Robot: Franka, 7 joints.
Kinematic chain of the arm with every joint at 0, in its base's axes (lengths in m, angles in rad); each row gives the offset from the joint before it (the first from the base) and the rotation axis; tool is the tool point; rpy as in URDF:
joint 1: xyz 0 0 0.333 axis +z
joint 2: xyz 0 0 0 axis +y
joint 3: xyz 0 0 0.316 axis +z
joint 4: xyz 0.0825 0 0 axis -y
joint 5: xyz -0.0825 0 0.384 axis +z
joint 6: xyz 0 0 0 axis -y
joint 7: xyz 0.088 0 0 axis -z
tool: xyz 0 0 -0.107 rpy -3.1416 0 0
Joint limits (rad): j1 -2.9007..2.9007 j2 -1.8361..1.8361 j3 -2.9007..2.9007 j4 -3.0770..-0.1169 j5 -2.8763..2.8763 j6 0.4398..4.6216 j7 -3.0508..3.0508
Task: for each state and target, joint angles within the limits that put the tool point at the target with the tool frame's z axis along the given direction. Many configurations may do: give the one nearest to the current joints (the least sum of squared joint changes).
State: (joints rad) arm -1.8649 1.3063 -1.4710 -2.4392 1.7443 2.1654 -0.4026
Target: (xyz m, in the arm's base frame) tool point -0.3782 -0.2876 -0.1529 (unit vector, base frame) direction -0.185 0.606 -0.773
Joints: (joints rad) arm -1.3079 1.8361 -0.8309 -1.7445 1.1522 2.3350 -0.4026
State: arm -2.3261 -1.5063 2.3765 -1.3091 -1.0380 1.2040 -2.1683
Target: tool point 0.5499 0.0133 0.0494 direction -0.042 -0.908 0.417
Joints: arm -2.3225 -1.2600 2.5244 -1.6912 -0.9904 1.4804 -2.1683
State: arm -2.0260 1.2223 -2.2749 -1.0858 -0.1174 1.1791 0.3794
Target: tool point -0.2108 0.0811 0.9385 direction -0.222 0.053 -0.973
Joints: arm -1.6509 0.4446 -2.7450 -0.8849 0.6017 0.6840 0.3794
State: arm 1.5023 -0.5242 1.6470 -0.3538 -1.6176 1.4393 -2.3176
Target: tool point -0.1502 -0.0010 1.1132 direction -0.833 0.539 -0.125
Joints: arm 1.8150 -0.0226 1.9831 -0.1560 -1.2118 1.4827 -2.3176
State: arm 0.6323 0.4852 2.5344 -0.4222 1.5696 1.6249 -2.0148
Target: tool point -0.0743 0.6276 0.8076 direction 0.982 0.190 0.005
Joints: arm 1.5948 1.3479 2.6174 -0.8330 2.0834 1.2914 -2.0148
